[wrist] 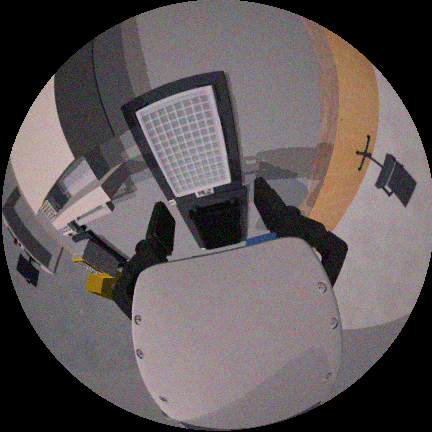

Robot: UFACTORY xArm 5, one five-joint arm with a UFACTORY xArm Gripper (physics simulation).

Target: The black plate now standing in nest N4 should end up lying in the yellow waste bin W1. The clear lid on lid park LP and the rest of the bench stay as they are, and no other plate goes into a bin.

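Places are measured from the arm's base along level axes (x ahead, y left, z up), in centimetres.
Pixels of known places: gripper, fingertip midpoint: (210,200).
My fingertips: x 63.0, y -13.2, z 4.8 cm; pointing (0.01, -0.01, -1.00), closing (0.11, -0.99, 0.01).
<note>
For each thing: its top centre in the pictures, then the offset to it from my fingertips. "spot": a spot on its surface instead.
- black plate, top centre: (219,231) dz -5.5, dx -12.9, dy -1.0 cm
- yellow bin, top centre: (108,297) dz +3.9, dx -36.5, dy +48.7 cm
- white gridded plate, top centre: (187,148) dz -5.5, dx +3.6, dy +1.6 cm
- dark nest, top centre: (187,146) dz -6.4, dx +3.6, dy +1.6 cm
- blue object, top centre: (277,280) dz +3.9, dx -30.0, dy -15.6 cm
- dark equipment, surface spot: (82,200) spot: dz -1.0, dx +2.9, dy +15.2 cm
A black plate (220,222) sits in a dark nest just beyond the palm, in line with the space between the fingers; no N4 label can be read on it. My gripper (210,200) is open and empty, with one black finger to the left of the black plate and one to the right. The gripper's height above it is hard to judge. A yellow bin (97,284) shows at the lower left, partly behind the left finger linkage; its W1 label cannot be read. I cannot pick out the clear lid or lid park LP with certainty.
A white gridded plate (187,142) lies in a dark nest (232,130) beyond the black plate. A blue object (261,239) peeks out at the palm's edge. Pale and dark equipment (82,200) stands at the left. A wooden strip (352,125) runs along the right.
</note>
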